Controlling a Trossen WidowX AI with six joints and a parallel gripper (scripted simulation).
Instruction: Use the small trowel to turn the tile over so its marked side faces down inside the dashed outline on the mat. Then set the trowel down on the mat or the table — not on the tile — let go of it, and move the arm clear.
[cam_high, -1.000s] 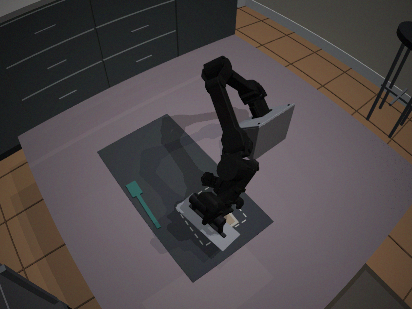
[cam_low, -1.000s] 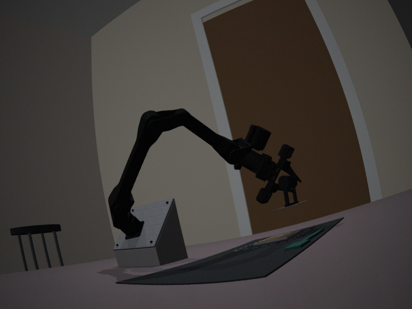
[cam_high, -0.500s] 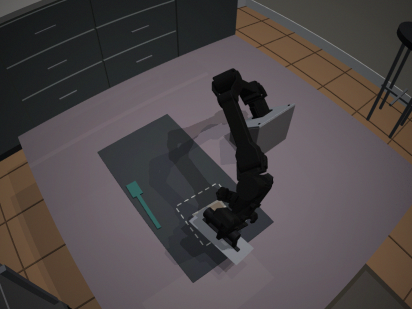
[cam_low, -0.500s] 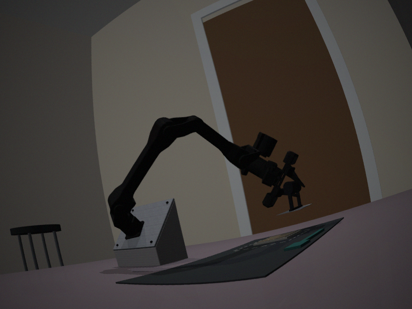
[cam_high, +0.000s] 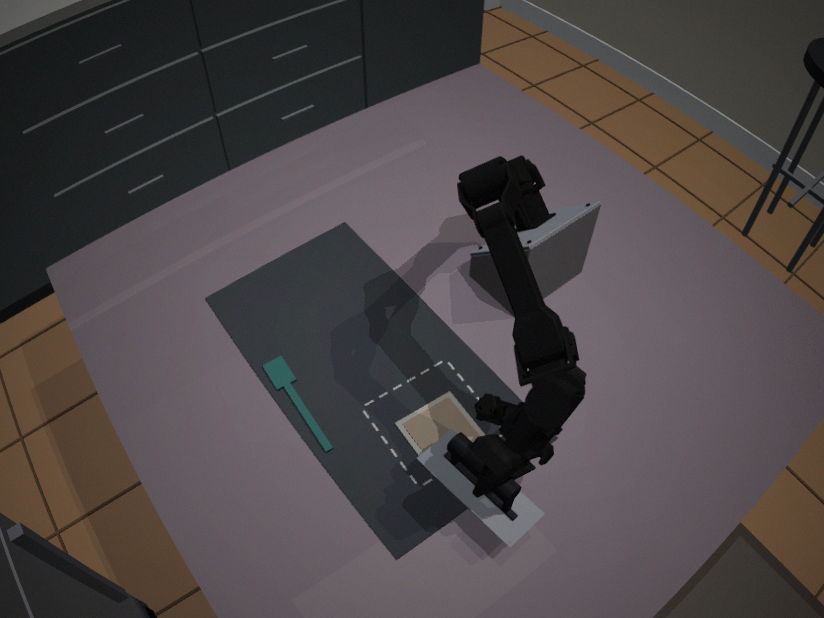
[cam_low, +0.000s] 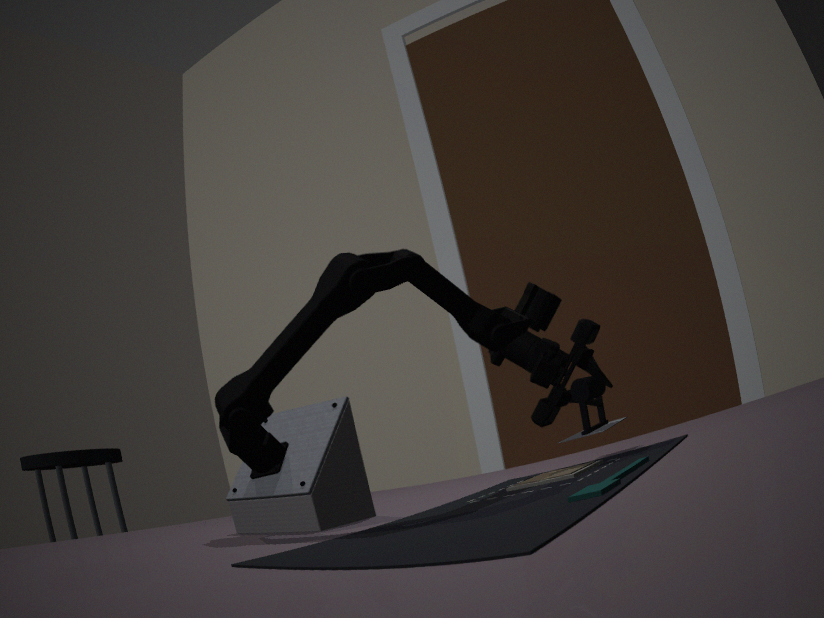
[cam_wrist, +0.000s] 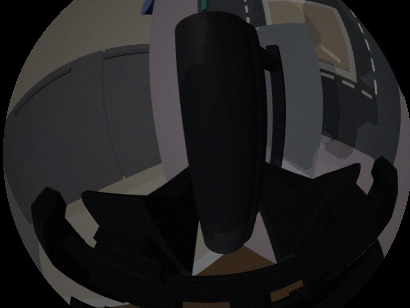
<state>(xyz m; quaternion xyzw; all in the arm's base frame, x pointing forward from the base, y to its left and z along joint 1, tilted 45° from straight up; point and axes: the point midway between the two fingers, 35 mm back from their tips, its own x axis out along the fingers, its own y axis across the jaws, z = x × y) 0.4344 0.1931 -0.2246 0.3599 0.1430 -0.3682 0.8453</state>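
Right now my gripper tip is 370 mm to the left of the teal flat tool, 100 mm above it and 70 mm short of it. From my gripper tip the other things lie so: dark mat (330 mm to the right, 120 mm below, 60 mm behind); tile (140 mm to the right, 100 mm below, 70 mm behind).
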